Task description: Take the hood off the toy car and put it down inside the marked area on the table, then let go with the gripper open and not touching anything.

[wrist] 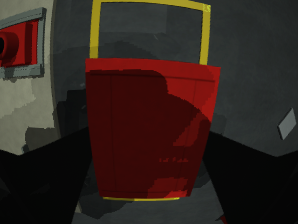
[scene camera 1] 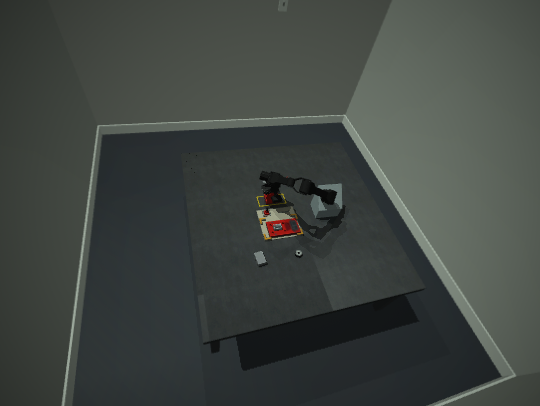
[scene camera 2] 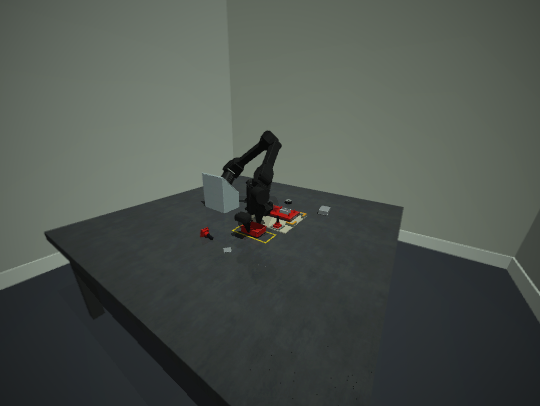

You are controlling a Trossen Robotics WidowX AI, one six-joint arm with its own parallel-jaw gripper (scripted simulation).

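Gripper (wrist: 148, 134) holding a hood (wrist: 149, 120).
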